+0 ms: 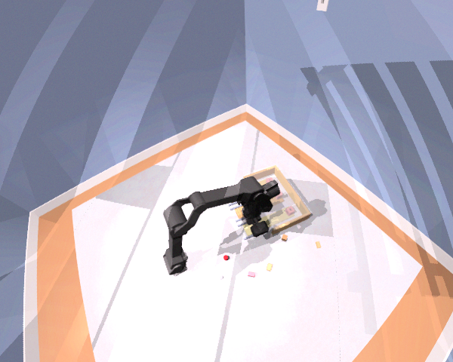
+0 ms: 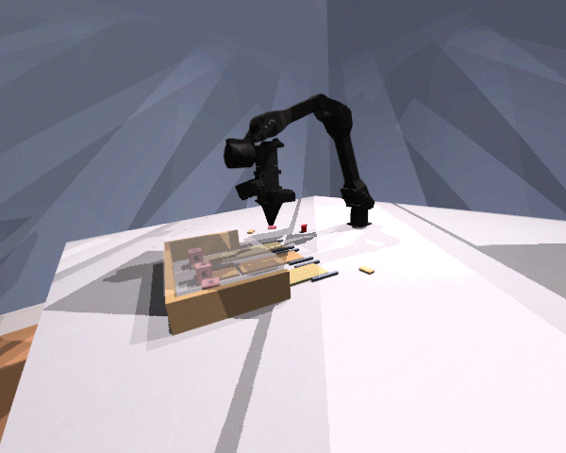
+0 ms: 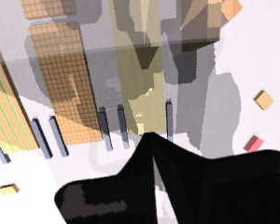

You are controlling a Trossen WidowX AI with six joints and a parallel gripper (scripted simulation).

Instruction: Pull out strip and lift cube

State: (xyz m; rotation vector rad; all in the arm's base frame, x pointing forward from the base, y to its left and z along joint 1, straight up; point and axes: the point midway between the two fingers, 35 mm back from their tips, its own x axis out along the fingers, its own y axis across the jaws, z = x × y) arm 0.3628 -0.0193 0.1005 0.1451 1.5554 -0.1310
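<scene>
Now: the red block 17 cm behind my gripper tip, 6 cm to the right of it and 5 cm below it.
</scene>
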